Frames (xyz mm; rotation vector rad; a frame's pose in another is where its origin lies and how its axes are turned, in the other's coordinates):
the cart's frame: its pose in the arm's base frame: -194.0 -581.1 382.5 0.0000 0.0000 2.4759
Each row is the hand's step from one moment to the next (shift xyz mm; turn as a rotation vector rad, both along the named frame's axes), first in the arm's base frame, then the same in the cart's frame.
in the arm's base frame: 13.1 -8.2 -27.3 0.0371 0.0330 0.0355
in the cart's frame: -15.4 -1.6 -27.3 -0.0088 -0.0489 0.0355
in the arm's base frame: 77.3 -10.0 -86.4 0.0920 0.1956 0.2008
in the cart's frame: -67.0 -39.9 -86.4 0.0484 -0.2107 0.2008
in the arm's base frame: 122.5 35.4 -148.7 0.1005 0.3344 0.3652
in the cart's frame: -74.5 -103.5 -148.7 0.1275 -0.3251 0.3652
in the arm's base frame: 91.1 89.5 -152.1 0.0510 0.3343 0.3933
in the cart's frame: -16.4 -126.7 -152.1 0.1664 -0.2944 0.3933
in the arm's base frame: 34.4 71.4 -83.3 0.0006 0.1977 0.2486
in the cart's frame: 17.0 -77.4 -83.3 0.1216 -0.1559 0.2486
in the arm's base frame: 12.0 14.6 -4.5 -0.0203 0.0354 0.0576
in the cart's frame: -0.4 -18.9 -4.5 0.0378 -0.0153 0.0576
